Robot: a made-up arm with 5 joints.
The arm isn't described. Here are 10 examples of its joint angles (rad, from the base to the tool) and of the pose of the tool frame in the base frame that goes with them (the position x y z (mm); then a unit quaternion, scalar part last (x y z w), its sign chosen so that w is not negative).
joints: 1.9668 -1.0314 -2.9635 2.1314 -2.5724
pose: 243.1 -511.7 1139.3 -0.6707 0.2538 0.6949 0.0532
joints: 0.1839 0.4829 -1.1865 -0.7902 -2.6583
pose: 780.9 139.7 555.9 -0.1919 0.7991 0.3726 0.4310
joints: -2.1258 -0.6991 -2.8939 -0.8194 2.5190
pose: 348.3 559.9 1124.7 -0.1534 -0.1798 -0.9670 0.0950
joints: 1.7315 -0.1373 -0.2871 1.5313 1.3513
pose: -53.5 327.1 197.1 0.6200 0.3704 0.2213 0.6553
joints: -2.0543 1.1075 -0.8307 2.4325 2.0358
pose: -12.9 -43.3 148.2 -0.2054 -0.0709 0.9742 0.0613
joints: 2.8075 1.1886 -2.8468 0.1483 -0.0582
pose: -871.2 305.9 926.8 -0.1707 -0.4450 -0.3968 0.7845
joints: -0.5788 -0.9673 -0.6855 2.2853 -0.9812
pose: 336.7 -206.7 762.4 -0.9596 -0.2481 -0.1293 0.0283
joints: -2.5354 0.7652 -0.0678 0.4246 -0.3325
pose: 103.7 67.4 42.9 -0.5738 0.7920 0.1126 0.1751
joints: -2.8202 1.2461 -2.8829 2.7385 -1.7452
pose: -672.4 -205.0 638.3 -0.7157 0.5420 -0.4400 0.0192
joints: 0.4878 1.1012 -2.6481 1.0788 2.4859
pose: 876.0 467.4 720.8 0.6068 -0.7781 -0.0286 0.1599
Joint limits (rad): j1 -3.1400..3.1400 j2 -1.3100..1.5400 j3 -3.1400..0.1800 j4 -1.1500..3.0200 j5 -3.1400..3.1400
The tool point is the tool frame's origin. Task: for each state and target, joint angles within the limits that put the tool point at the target. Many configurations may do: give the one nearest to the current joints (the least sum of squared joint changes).
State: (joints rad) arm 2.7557 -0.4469 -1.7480 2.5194 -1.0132
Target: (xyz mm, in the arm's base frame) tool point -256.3 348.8 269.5
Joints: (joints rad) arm 2.2451 0.5322 -1.0675 2.2056 -1.0373
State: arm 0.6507 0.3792 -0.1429 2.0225 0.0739
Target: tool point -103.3 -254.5 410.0
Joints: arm 1.2030 0.8088 0.1800 2.0490 0.0630
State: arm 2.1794 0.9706 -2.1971 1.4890 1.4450
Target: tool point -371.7 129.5 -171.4
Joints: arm 2.8112 1.5400 -1.6287 1.0963 1.4893
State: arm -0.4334 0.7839 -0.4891 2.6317 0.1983
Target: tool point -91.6 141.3 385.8
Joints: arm -0.8400 1.0015 -0.0879 2.5814 0.2254
